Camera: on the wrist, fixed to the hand. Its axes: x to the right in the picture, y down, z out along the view.
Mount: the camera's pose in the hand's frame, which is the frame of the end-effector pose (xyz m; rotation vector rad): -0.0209 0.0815 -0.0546 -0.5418 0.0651 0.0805
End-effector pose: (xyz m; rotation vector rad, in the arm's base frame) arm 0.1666 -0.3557 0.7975 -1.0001 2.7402 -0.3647
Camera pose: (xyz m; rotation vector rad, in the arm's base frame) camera 0.1184 -0.2729 0.8273 0.9682 -2.9252 -0.3801
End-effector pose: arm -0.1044 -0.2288 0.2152 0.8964 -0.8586 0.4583
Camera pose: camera -0.1465 -0.1379 0.2197 0.3482 -0.9013 0.2983
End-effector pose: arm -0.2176 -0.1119 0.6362 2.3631 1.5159 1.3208
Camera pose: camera -0.1981 -0.1914 0.6941 2.0610 0.9178 1.5893
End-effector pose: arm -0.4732 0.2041 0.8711 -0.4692 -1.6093 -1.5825
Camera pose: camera -0.3842 0.1696 0.9019 -0.7454 -1.0835 -1.9453
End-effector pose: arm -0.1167 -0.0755 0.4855 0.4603 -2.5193 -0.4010
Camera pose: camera -0.0891 -0.0042 0.5504 0.1547 -2.2312 -0.9805
